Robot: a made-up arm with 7 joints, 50 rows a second.
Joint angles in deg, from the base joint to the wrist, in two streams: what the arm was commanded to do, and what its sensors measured. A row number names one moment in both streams.
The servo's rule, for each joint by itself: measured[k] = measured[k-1] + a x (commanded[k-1-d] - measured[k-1]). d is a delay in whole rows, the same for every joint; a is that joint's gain. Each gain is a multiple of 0.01, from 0.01 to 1. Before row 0 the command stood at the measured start. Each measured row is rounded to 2 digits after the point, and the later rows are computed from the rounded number. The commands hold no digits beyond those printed.
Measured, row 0: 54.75 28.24 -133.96 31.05 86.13 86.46 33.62
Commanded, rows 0 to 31: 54.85 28.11 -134.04 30.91 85.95 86.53 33.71; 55.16 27.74 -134.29 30.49 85.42 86.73 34.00; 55.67 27.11 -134.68 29.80 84.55 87.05 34.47; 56.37 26.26 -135.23 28.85 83.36 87.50 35.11; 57.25 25.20 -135.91 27.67 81.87 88.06 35.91; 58.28 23.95 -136.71 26.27 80.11 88.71 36.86; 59.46 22.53 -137.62 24.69 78.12 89.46 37.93; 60.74 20.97 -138.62 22.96 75.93 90.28 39.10; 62.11 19.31 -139.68 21.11 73.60 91.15 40.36; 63.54 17.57 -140.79 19.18 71.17 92.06 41.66; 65.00 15.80 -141.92 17.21 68.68 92.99 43.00; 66.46 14.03 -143.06 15.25 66.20 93.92 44.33; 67.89 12.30 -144.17 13.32 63.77 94.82 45.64; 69.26 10.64 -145.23 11.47 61.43 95.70 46.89; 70.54 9.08 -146.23 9.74 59.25 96.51 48.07; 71.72 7.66 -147.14 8.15 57.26 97.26 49.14; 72.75 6.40 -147.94 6.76 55.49 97.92 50.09; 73.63 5.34 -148.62 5.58 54.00 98.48 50.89; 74.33 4.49 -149.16 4.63 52.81 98.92 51.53; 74.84 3.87 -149.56 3.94 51.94 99.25 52.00; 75.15 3.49 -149.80 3.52 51.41 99.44 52.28; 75.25 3.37 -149.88 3.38 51.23 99.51 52.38; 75.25 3.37 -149.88 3.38 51.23 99.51 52.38; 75.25 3.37 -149.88 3.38 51.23 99.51 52.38; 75.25 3.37 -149.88 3.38 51.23 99.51 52.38; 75.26 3.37 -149.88 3.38 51.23 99.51 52.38; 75.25 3.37 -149.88 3.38 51.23 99.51 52.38; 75.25 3.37 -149.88 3.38 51.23 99.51 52.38; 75.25 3.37 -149.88 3.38 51.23 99.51 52.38; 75.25 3.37 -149.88 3.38 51.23 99.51 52.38; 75.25 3.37 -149.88 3.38 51.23 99.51 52.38; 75.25 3.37 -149.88 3.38 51.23 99.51 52.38
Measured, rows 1 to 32: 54.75 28.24 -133.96 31.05 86.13 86.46 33.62; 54.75 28.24 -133.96 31.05 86.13 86.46 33.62; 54.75 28.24 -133.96 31.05 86.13 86.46 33.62; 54.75 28.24 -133.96 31.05 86.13 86.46 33.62; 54.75 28.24 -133.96 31.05 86.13 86.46 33.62; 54.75 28.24 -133.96 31.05 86.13 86.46 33.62; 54.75 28.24 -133.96 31.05 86.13 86.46 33.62; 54.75 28.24 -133.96 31.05 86.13 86.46 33.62; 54.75 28.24 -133.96 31.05 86.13 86.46 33.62; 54.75 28.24 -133.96 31.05 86.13 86.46 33.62; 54.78 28.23 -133.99 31.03 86.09 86.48 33.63; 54.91 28.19 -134.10 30.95 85.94 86.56 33.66; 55.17 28.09 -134.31 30.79 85.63 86.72 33.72; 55.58 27.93 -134.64 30.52 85.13 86.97 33.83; 56.15 27.68 -135.10 30.12 84.41 87.32 34.00; 56.87 27.34 -135.68 29.58 83.46 87.76 34.23; 57.75 26.91 -136.38 28.90 82.29 88.30 34.53; 58.77 26.38 -137.19 28.07 80.89 88.93 34.90; 59.91 25.74 -138.09 27.10 79.29 89.64 35.34; 61.14 25.00 -139.06 25.99 77.50 90.41 35.85; 62.45 24.17 -140.09 24.76 75.56 91.24 36.42; 63.81 23.26 -141.16 23.43 73.50 92.10 37.05; 65.20 22.27 -142.24 22.01 71.36 92.97 37.74; 66.58 21.22 -143.32 20.53 69.18 93.84 38.47; 67.93 20.13 -144.37 19.02 67.00 94.69 39.24; 69.22 19.01 -145.37 17.50 64.86 95.51 40.03; 70.42 17.88 -146.30 16.00 62.80 96.28 40.83; 71.51 16.75 -147.14 14.54 60.86 96.98 41.63; 72.47 15.65 -147.87 13.15 59.09 97.60 42.42; 73.28 14.59 -148.48 11.86 57.52 98.13 43.19; 73.92 13.59 -148.96 10.69 56.18 98.55 43.92; 74.37 12.67 -149.29 9.67 55.09 98.86 44.60
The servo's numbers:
d 10
a 0.34 0.09 0.36 0.14 0.22 0.32 0.08

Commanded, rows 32 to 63: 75.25 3.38 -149.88 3.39 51.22 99.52 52.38; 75.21 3.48 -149.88 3.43 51.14 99.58 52.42; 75.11 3.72 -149.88 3.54 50.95 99.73 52.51; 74.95 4.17 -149.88 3.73 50.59 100.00 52.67; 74.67 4.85 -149.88 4.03 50.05 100.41 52.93; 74.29 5.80 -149.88 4.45 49.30 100.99 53.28; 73.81 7.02 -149.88 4.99 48.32 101.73 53.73; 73.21 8.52 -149.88 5.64 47.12 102.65 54.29; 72.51 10.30 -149.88 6.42 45.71 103.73 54.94; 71.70 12.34 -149.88 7.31 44.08 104.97 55.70; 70.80 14.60 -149.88 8.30 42.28 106.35 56.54; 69.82 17.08 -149.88 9.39 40.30 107.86 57.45; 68.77 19.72 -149.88 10.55 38.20 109.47 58.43; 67.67 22.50 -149.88 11.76 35.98 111.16 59.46; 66.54 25.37 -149.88 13.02 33.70 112.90 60.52; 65.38 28.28 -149.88 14.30 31.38 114.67 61.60; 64.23 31.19 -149.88 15.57 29.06 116.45 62.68; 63.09 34.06 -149.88 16.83 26.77 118.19 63.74; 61.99 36.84 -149.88 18.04 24.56 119.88 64.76; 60.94 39.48 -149.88 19.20 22.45 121.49 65.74; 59.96 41.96 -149.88 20.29 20.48 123.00 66.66; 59.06 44.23 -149.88 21.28 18.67 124.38 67.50; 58.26 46.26 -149.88 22.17 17.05 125.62 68.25; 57.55 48.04 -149.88 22.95 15.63 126.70 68.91; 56.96 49.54 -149.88 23.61 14.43 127.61 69.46; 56.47 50.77 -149.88 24.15 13.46 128.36 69.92; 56.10 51.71 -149.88 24.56 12.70 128.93 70.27; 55.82 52.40 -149.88 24.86 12.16 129.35 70.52; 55.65 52.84 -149.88 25.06 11.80 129.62 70.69; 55.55 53.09 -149.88 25.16 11.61 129.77 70.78; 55.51 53.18 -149.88 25.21 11.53 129.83 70.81; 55.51 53.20 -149.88 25.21 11.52 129.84 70.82
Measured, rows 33 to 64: 74.67 11.83 -149.50 8.79 54.24 99.07 45.22; 74.87 11.07 -149.64 8.03 53.58 99.21 45.79; 75.00 10.38 -149.73 7.38 53.06 99.31 46.32; 75.09 9.75 -149.78 6.82 52.66 99.37 46.80; 75.14 9.18 -149.82 6.34 52.35 99.41 47.25; 75.18 8.66 -149.84 5.93 52.10 99.44 47.66; 75.20 8.18 -149.85 5.57 51.91 99.46 48.04; 75.22 7.75 -149.86 5.26 51.76 99.48 48.39; 75.23 7.36 -149.87 5.00 51.64 99.49 48.71; 75.24 7.00 -149.87 4.77 51.55 99.50 49.00; 75.24 6.67 -149.87 4.58 51.48 99.51 49.27; 75.23 6.38 -149.87 4.42 51.41 99.53 49.52; 75.19 6.14 -149.87 4.30 51.31 99.59 49.76; 75.11 5.96 -149.87 4.22 51.15 99.72 49.99; 74.96 5.86 -149.87 4.19 50.91 99.94 50.23; 74.73 5.85 -149.87 4.23 50.56 100.28 50.47; 74.42 5.96 -149.87 4.34 50.07 100.74 50.73; 74.01 6.19 -149.87 4.52 49.42 101.35 51.01; 73.50 6.56 -149.87 4.79 48.60 102.11 51.32; 72.89 7.08 -149.87 5.14 47.61 103.03 51.67; 72.18 7.76 -149.87 5.58 46.44 104.09 52.06; 71.38 8.60 -149.87 6.11 45.09 105.30 52.49; 70.49 9.60 -149.87 6.73 43.57 106.63 52.97; 69.53 10.76 -149.87 7.43 41.90 108.08 53.49; 68.51 12.07 -149.87 8.21 40.10 109.62 54.05; 67.45 13.53 -149.87 9.06 38.18 111.24 54.65; 66.36 15.12 -149.87 9.97 36.17 112.91 55.29; 65.25 16.82 -149.87 10.93 34.10 114.60 55.97; 64.14 18.62 -149.87 11.93 32.00 116.29 56.67; 63.05 20.50 -149.87 12.95 29.90 117.95 57.40; 62.00 22.43 -149.87 13.98 27.83 119.57 58.14; 61.00 24.39 -149.87 15.00 25.81 121.11 58.89
